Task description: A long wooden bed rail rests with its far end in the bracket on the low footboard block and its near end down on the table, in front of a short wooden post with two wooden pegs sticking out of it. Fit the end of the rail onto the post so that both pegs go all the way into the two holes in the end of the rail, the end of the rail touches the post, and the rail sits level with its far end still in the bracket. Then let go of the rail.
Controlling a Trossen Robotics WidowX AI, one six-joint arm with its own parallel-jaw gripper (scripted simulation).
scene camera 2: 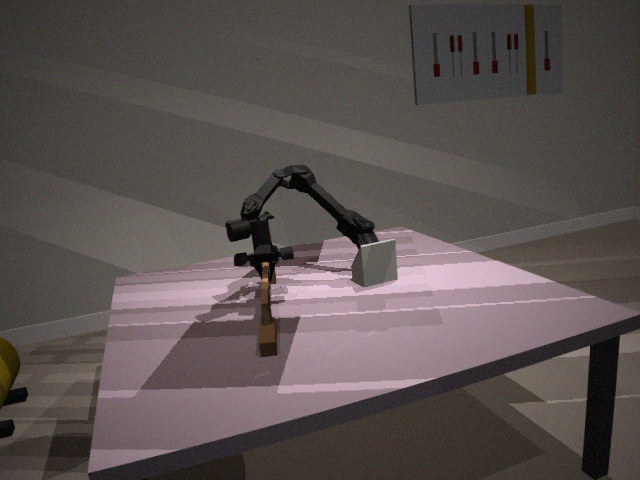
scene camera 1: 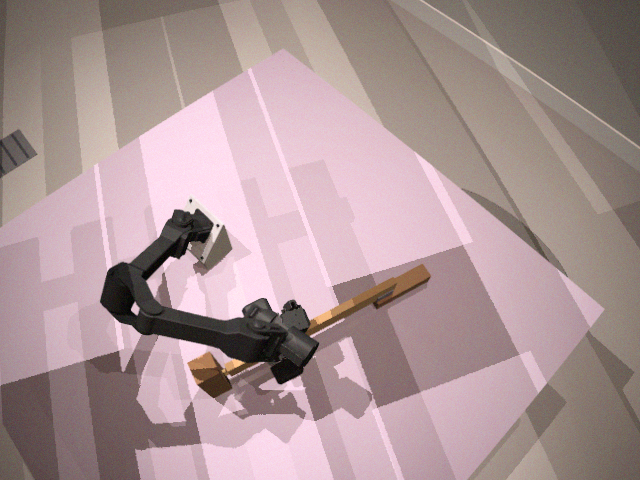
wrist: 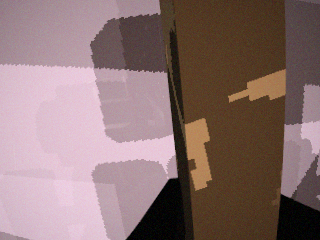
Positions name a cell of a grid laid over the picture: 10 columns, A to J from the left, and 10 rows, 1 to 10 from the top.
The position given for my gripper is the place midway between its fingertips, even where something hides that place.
I see my gripper (scene camera 1: E8), a wooden bed rail (scene camera 1: F7) and a short wooden post (scene camera 1: D8).
The wooden bed rail is seen too in the wrist view (wrist: H4). My gripper shows as well in scene camera 2 (scene camera 2: E6) and in the wrist view (wrist: G8).
